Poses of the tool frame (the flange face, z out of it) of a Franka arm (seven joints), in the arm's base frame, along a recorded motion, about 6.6 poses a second.
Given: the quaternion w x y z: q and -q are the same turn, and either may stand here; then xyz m.
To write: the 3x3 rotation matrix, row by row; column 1 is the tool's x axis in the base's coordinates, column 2 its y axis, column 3 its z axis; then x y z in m. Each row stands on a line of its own. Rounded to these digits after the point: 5 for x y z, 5 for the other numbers.
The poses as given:
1: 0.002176 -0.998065 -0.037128 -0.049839 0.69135 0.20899 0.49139
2: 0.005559 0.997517 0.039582 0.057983 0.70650 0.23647 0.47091
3: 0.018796 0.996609 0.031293 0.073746 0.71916 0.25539 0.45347
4: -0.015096 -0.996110 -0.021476 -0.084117 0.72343 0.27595 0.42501
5: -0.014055 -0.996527 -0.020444 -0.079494 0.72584 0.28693 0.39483
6: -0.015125 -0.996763 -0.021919 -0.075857 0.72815 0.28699 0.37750
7: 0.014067 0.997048 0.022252 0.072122 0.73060 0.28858 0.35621
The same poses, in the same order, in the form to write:
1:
0.99228 0.07433 0.09932
0.07390 -0.99723 0.00804
0.09965 -0.00064 -0.99502
0.69135 0.20899 0.49139

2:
0.99014 0.07832 0.11612
0.07961 -0.99680 -0.00650
0.11524 0.01568 -0.99321
0.70650 0.23647 0.47091

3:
0.98716 0.05960 0.14817
0.06515 -0.99733 -0.03285
0.14582 0.04208 -0.98842
0.71916 0.25539 0.45347

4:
0.98493 0.04025 0.16823
0.04532 -0.99862 -0.02646
0.16693 0.03369 -0.98539
0.72343 0.27595 0.42501

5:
0.98653 0.03851 0.15901
0.04298 -0.99877 -0.02476
0.15786 0.03126 -0.98697
0.72584 0.28693 0.39483

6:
0.98753 0.04140 0.15189
0.04599 -0.99858 -0.02683
0.15056 0.03348 -0.98803
0.72815 0.28699 0.37750

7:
0.98861 0.04234 0.14444
0.04640 -0.99861 -0.02484
0.14319 0.03126 -0.98920
0.73060 0.28858 0.35621

